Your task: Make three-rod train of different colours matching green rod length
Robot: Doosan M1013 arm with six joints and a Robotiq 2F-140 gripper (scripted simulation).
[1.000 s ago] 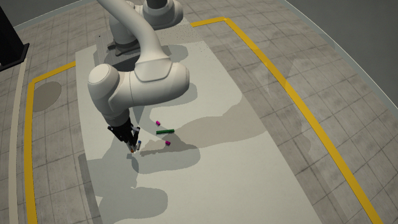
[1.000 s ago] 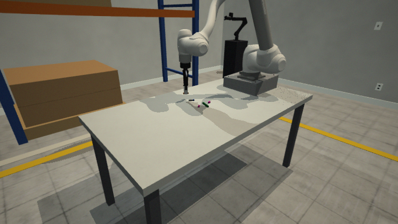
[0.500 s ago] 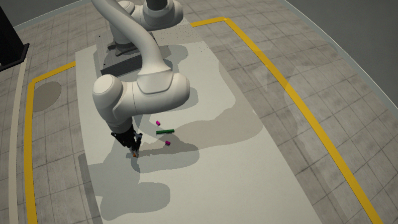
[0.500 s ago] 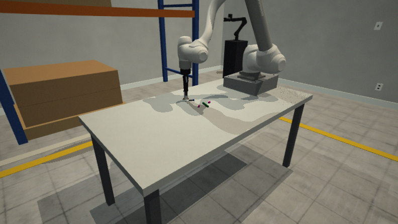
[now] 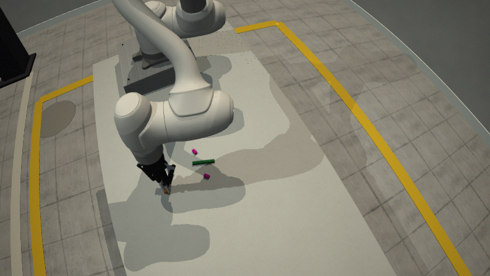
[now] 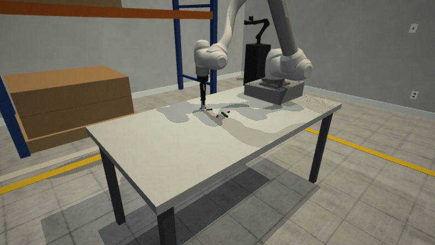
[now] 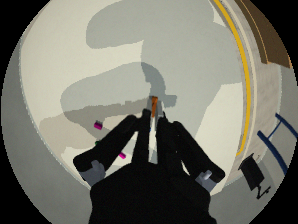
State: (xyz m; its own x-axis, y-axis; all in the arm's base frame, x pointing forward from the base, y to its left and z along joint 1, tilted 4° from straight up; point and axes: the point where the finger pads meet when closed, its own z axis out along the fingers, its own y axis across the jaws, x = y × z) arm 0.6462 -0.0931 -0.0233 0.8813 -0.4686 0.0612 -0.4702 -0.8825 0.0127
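The orange rod is 3 cm below my hand. Round my hand: grey rod (3 cm behind, 2 cm to the left, 4 cm below); green rod (7 cm behind, 15 cm to the left, 4 cm below); small blue rod (5 cm behind, 3 cm to the left, 4 cm below).
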